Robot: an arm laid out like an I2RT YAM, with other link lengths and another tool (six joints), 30 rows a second.
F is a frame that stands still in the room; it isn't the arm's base.
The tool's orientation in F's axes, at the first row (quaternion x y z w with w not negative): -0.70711 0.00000 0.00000 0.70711
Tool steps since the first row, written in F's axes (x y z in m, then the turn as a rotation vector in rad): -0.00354 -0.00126 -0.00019 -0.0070 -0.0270 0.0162; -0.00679 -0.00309 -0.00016 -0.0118 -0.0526 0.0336; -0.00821 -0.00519 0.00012 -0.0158 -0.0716 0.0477; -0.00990 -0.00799 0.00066 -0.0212 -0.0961 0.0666; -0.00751 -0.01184 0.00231 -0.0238 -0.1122 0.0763; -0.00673 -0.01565 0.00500 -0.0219 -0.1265 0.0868
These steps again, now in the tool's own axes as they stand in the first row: -0.00354 0.00019 -0.00126 -0.0070 -0.0162 -0.0270; -0.00679 0.00016 -0.00309 -0.0118 -0.0336 -0.0526; -0.00821 -0.00012 -0.00519 -0.0158 -0.0477 -0.0716; -0.00990 -0.00066 -0.00799 -0.0212 -0.0666 -0.0961; -0.00751 -0.00231 -0.01184 -0.0238 -0.0763 -0.1122; -0.00673 -0.00500 -0.01565 -0.0219 -0.0868 -0.1265
